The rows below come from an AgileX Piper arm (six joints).
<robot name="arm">
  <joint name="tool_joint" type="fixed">
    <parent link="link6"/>
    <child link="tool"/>
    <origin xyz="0 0 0" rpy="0 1.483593 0"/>
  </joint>
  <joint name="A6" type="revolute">
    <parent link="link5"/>
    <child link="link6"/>
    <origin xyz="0.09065 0 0.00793"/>
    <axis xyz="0.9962 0 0.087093"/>
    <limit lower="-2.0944" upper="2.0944"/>
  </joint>
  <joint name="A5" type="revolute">
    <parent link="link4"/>
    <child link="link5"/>
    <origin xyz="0 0 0"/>
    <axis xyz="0 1 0"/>
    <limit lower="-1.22" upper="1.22"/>
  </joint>
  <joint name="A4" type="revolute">
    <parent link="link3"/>
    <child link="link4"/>
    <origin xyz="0.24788 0 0.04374"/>
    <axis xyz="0.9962 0 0.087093"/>
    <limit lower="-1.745" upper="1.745"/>
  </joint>
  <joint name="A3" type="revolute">
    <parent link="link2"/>
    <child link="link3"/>
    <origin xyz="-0.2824 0 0.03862"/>
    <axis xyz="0 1 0"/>
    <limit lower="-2.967" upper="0"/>
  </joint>
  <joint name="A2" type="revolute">
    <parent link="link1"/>
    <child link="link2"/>
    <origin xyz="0 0 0"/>
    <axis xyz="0 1 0"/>
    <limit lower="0" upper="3.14"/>
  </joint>
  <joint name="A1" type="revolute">
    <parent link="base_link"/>
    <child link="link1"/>
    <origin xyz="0 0 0.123"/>
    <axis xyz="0 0 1"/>
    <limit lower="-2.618" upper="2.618"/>
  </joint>
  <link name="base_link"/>
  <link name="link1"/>
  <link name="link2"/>
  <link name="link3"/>
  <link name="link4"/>
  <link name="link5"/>
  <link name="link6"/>
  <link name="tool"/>
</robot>
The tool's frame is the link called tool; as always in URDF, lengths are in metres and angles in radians.
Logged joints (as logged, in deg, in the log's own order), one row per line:
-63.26, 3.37, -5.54, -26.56, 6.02, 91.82
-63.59, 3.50, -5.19, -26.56, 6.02, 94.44
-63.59, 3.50, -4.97, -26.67, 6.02, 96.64
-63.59, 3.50, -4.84, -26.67, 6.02, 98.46
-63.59, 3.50, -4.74, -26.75, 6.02, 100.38
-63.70, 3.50, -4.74, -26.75, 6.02, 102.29
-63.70, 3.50, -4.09, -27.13, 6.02, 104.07
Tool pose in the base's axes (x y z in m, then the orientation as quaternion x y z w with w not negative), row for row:
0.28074, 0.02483, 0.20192, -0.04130, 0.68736, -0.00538, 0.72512
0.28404, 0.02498, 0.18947, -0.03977, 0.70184, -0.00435, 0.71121
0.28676, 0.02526, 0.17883, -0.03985, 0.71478, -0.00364, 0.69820
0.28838, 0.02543, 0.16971, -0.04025, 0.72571, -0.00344, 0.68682
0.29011, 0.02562, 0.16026, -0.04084, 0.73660, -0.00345, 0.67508
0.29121, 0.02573, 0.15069, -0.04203, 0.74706, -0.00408, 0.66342
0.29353, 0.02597, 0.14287, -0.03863, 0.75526, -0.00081, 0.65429
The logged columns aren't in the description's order. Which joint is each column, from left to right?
Columns, left to right: A5, A4, A6, A3, A1, A2.
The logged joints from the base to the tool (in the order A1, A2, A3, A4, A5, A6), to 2 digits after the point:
6.02, 91.82, -26.56, 3.37, -63.26, -5.54
6.02, 94.44, -26.56, 3.50, -63.59, -5.19
6.02, 96.64, -26.67, 3.50, -63.59, -4.97
6.02, 98.46, -26.67, 3.50, -63.59, -4.84
6.02, 100.38, -26.75, 3.50, -63.59, -4.74
6.02, 102.29, -26.75, 3.50, -63.70, -4.74
6.02, 104.07, -27.13, 3.50, -63.70, -4.09

